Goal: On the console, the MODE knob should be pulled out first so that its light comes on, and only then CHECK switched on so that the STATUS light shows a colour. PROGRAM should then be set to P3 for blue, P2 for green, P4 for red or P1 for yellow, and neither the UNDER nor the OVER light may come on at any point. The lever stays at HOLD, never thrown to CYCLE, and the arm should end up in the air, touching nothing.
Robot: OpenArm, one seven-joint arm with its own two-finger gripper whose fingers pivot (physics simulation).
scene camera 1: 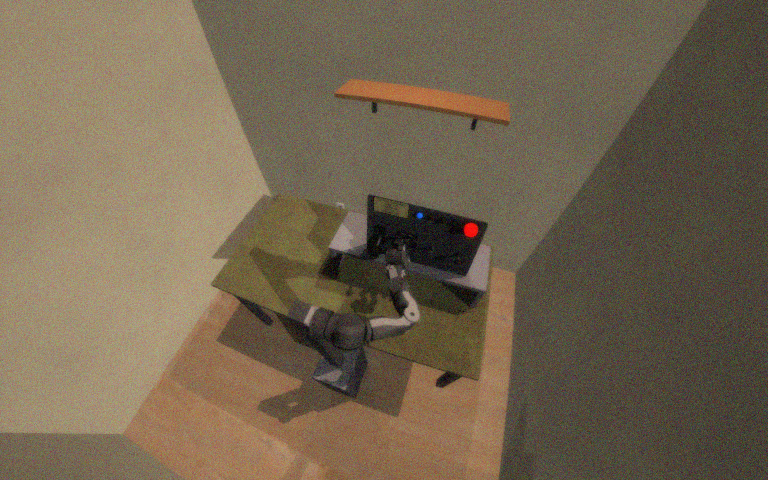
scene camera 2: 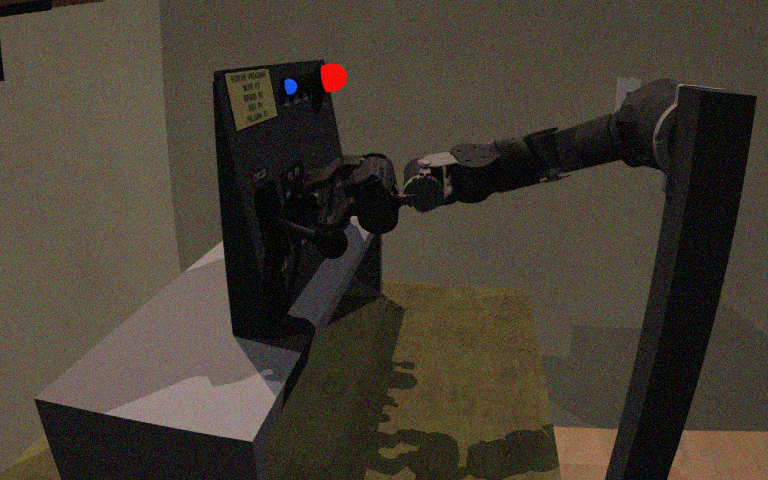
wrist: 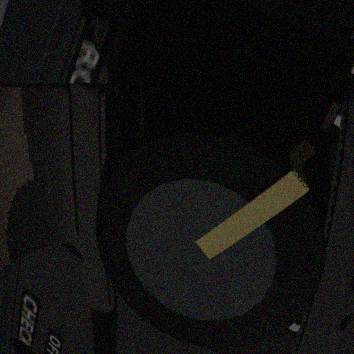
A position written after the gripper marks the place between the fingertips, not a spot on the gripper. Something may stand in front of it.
In view: the gripper (scene camera 2: 309, 198), a lever (scene camera 2: 332, 243) and a ledge (scene camera 1: 476, 279).
